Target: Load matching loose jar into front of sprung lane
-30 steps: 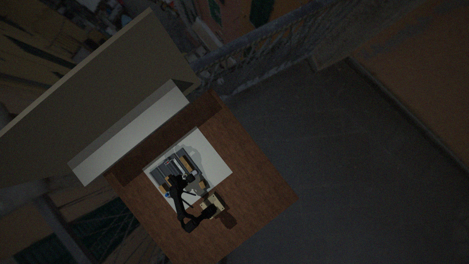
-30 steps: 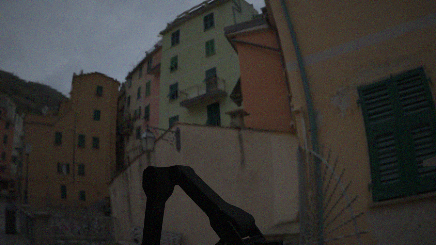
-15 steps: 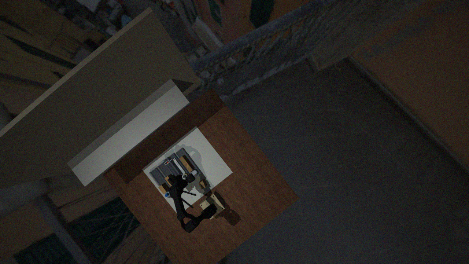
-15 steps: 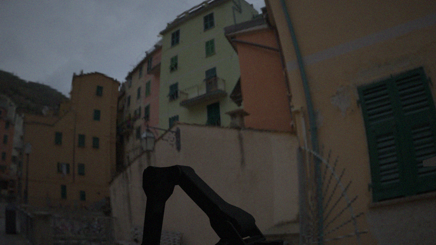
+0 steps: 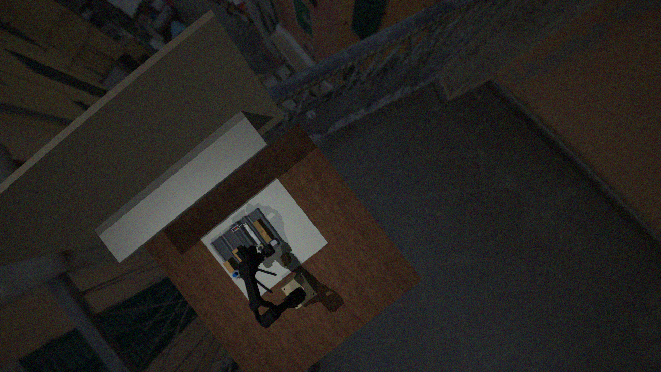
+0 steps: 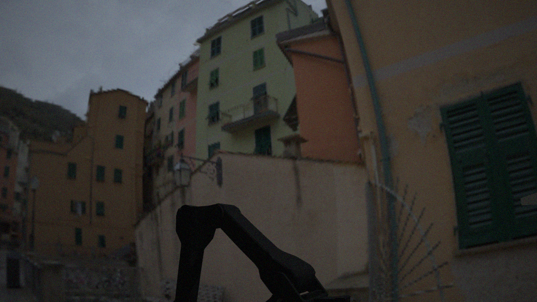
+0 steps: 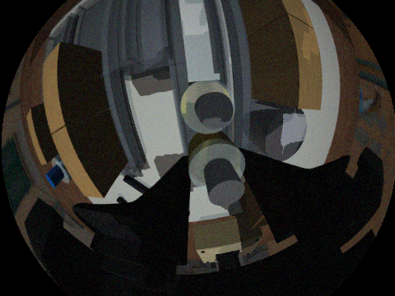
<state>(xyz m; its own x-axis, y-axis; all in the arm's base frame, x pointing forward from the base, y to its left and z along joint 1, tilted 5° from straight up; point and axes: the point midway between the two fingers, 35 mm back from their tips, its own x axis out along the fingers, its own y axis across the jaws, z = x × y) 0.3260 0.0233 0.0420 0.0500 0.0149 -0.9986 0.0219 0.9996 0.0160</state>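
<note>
The grey cylinder lies 80 mm to the right of my gripper tip, 20 mm below it and 10 mm ahead of it. The rest, counted from my gripper tip: pusher plate (150 mm ahead, 30 mm to the left); then tan box (110 mm behind, 80 mm to the right, 20 mm below); then grey rack (150 mm ahead, 30 mm below, 20 mm to the left).
</note>
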